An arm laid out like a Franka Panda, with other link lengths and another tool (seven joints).
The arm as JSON. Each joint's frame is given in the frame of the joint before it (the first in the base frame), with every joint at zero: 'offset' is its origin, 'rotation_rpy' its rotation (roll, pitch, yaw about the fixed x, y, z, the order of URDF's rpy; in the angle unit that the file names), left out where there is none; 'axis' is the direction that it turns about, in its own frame. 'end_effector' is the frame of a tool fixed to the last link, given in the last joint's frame.
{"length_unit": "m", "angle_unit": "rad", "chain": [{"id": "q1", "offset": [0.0, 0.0, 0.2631], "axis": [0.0, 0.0, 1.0]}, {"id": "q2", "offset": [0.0, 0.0, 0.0], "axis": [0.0, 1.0, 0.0]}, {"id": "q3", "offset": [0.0, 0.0, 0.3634], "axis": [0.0, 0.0, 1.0]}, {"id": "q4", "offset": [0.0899, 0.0, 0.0], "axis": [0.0, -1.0, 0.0]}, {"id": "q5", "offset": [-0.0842, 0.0, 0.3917], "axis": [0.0, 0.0, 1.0]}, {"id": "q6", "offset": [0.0, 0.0, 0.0], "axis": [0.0, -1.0, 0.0]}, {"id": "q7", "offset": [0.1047, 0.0, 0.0], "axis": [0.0, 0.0, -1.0]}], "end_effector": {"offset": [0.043, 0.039, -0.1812], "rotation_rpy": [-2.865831, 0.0, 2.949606]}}
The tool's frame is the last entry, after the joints.
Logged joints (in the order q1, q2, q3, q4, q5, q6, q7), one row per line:
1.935 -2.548 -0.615 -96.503 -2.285 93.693 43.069
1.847 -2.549 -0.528 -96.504 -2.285 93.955 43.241
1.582 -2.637 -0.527 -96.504 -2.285 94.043 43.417
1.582 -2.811 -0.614 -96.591 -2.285 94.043 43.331
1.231 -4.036 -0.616 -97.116 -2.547 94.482 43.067
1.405 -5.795 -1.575 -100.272 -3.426 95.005 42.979
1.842 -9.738 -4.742 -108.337 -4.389 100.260 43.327
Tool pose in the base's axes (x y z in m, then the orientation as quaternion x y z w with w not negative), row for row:
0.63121 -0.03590 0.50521 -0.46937 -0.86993 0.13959 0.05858
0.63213 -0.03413 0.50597 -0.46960 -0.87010 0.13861 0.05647
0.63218 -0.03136 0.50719 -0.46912 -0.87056 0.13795 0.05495
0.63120 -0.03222 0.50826 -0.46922 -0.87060 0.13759 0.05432
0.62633 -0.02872 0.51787 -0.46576 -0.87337 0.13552 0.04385
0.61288 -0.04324 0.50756 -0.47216 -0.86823 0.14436 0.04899
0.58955 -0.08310 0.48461 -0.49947 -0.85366 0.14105 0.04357
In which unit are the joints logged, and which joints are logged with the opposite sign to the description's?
The joints are logged in degrees. Opposite sign: q1.
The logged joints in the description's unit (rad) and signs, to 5 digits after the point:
-0.03377 -0.04447 -0.01073 -1.68430 -0.03988 1.63525 0.75170
-0.03224 -0.04449 -0.00922 -1.68431 -0.03988 1.63982 0.75470
-0.02761 -0.04602 -0.00920 -1.68431 -0.03988 1.64136 0.75777
-0.02761 -0.04906 -0.01072 -1.68583 -0.03988 1.64136 0.75627
-0.02149 -0.07044 -0.01075 -1.69499 -0.04445 1.64902 0.75166
-0.02452 -0.10114 -0.02749 -1.75008 -0.05979 1.65815 0.75013
-0.03215 -0.16996 -0.08276 -1.89084 -0.07660 1.74987 0.75620

